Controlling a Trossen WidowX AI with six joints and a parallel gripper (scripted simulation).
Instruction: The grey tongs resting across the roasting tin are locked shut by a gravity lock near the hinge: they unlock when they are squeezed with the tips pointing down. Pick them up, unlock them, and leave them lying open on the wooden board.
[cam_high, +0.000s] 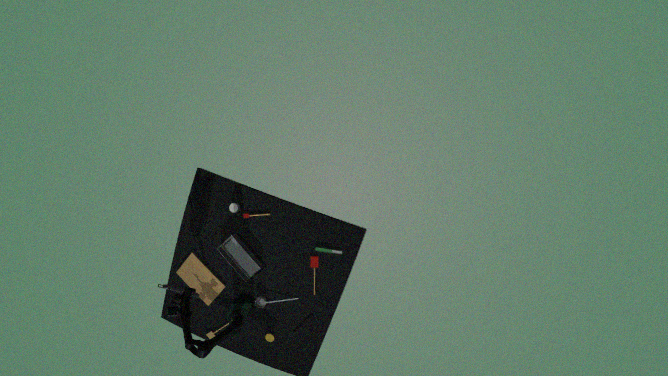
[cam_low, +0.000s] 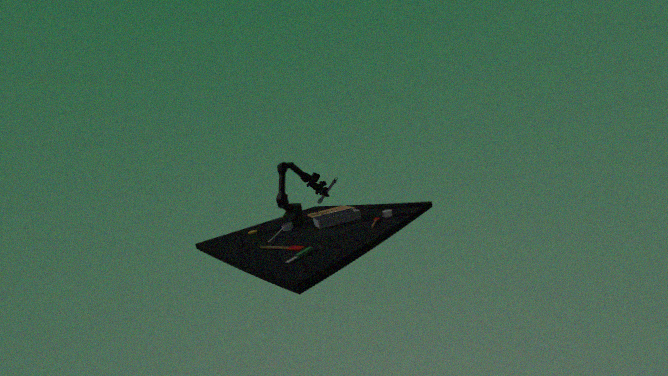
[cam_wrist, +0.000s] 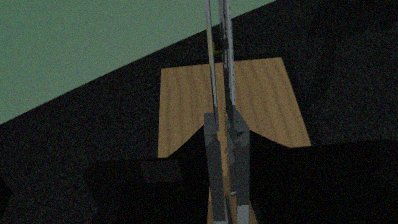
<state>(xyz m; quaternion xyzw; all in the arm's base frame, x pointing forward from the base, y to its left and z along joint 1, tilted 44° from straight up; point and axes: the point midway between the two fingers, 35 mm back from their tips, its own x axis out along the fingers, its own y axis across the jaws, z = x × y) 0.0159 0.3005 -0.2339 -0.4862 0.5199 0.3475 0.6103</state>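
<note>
The wooden board lies 2 cm ahead of my gripper tip, 2 cm to the right of it and 13 cm below it. The rest, counted from my gripper tip: grey roasting tin (34 cm ahead, 28 cm to the right, 11 cm below); red-tipped stick (65 cm ahead, 26 cm to the right, 13 cm below); red spatula (45 cm ahead, 80 cm to the right, 13 cm below).
</note>
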